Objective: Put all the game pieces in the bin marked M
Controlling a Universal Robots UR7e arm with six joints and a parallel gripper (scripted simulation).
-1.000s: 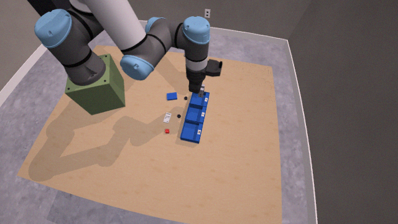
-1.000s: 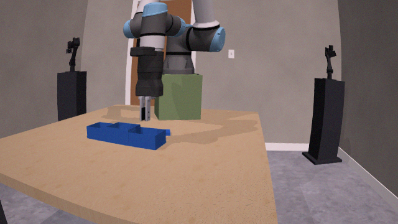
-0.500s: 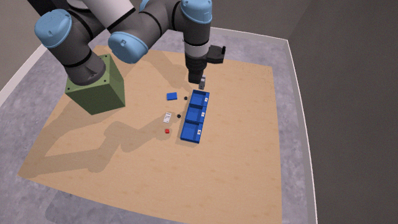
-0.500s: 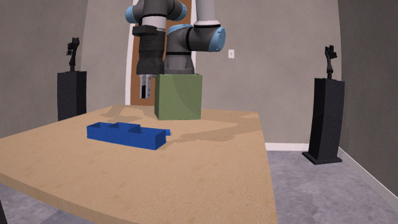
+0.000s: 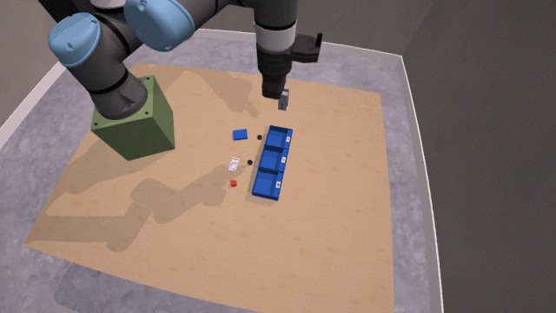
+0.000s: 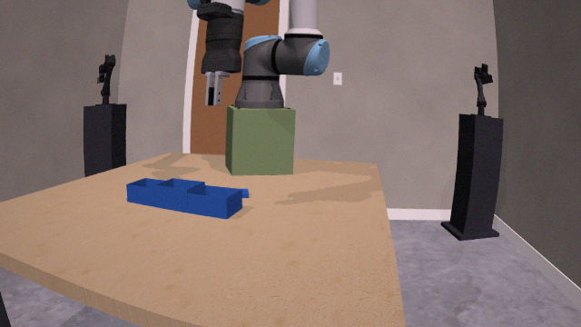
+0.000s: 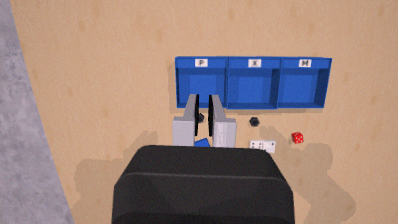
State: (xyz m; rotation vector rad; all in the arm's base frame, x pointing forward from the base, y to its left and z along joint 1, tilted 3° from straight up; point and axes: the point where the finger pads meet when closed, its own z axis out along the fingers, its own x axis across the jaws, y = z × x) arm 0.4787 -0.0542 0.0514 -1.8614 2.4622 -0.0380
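My gripper is now 21 cm above the white domino, 16 cm past it and 8 cm to the left of it. Round my hand: blue three-part bin (20 cm below, 8 cm to the right, 3 cm behind); red die (21 cm below, 16 cm behind, 15 cm to the right); flat blue tile (21 cm below, 15 cm behind, 4 cm to the left).
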